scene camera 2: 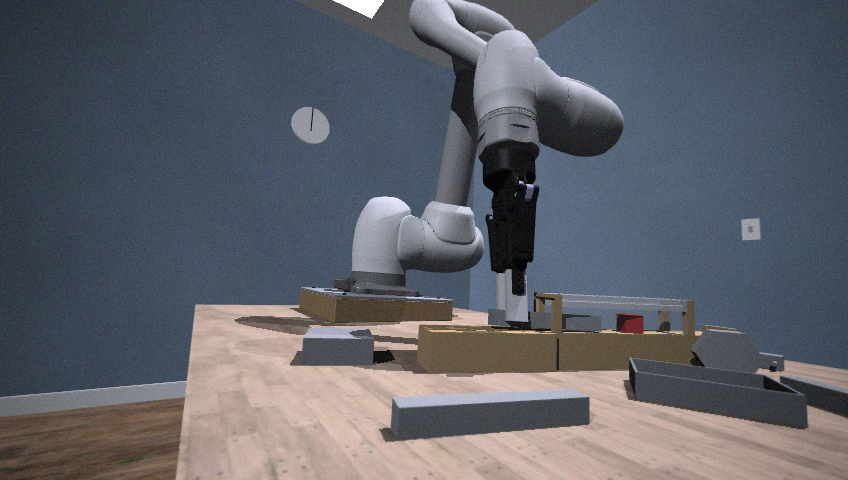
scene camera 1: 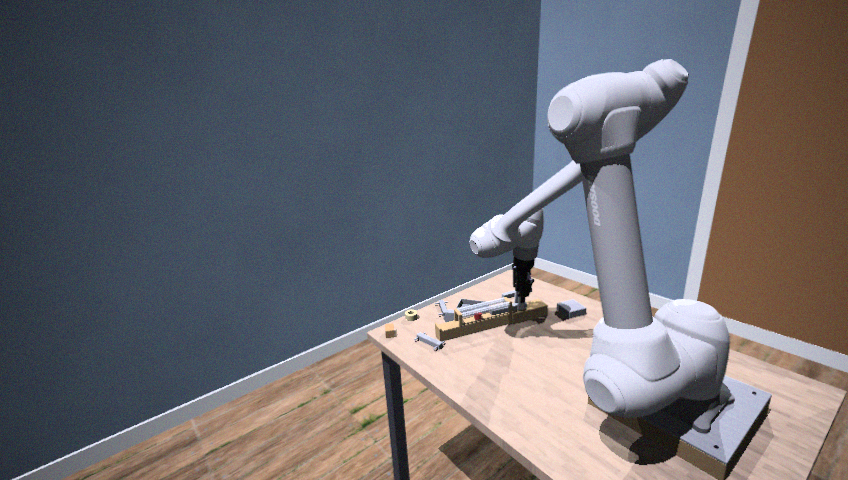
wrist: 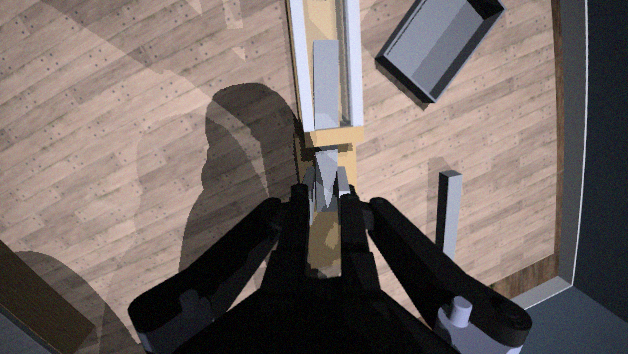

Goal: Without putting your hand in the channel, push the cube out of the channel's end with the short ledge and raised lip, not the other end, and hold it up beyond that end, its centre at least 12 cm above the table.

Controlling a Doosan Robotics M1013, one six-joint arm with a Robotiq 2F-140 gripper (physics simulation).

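The red cube (scene camera 1: 477,316) (scene camera 2: 629,322) sits in the wooden channel (scene camera 1: 476,326) (scene camera 2: 487,350) (wrist: 322,15), between the posts of its covered stretch. My gripper (scene camera 1: 521,304) (scene camera 2: 512,315) (wrist: 326,179) is shut on a long grey bar (scene camera 2: 580,322) (wrist: 325,85), above the channel's open stretch. The bar lies along the channel and passes under the wooden crosspiece (wrist: 335,136). In the scene camera 2 view its front end stands a little short of the cube. The cube does not show in the wrist view. The ledge and lip are too small to make out surely.
Pale rails (scene camera 2: 618,300) (wrist: 355,65) run over the covered stretch. A grey block (scene camera 1: 571,308) (scene camera 2: 338,347) stands off the near end. A loose grey bar (scene camera 2: 490,414) (wrist: 451,215) and an open tray (scene camera 2: 714,392) (wrist: 440,50) lie beside the channel. An orange block (scene camera 1: 389,330) stands beyond the far end.
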